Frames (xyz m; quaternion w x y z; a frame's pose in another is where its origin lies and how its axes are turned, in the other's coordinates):
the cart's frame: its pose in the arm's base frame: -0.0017 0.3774 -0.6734 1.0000 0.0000 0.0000 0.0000
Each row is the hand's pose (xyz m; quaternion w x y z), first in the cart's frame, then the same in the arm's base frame.
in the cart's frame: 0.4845 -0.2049 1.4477 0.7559 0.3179 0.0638 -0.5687
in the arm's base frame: 0.4828 0.1725 0.7743 0.7559 0.3179 0.0638 -0.5687
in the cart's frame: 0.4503 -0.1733 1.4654 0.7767 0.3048 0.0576 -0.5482
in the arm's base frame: 0.4486 0.2041 0.7920 0.7767 0.3048 0.0576 -0.5482
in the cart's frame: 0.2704 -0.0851 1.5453 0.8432 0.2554 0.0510 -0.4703
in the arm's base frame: 0.2687 0.2923 0.8719 0.8432 0.2554 0.0510 -0.4703
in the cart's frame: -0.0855 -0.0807 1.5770 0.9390 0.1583 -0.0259 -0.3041
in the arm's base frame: -0.0872 0.2967 0.9036 0.9390 0.1583 -0.0259 -0.3041
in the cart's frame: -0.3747 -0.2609 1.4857 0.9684 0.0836 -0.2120 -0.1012
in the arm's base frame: -0.3764 0.1165 0.8123 0.9684 0.0836 -0.2120 -0.1012
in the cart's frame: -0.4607 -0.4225 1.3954 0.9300 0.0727 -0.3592 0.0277
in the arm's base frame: -0.4624 -0.0451 0.7220 0.9300 0.0727 -0.3592 0.0277
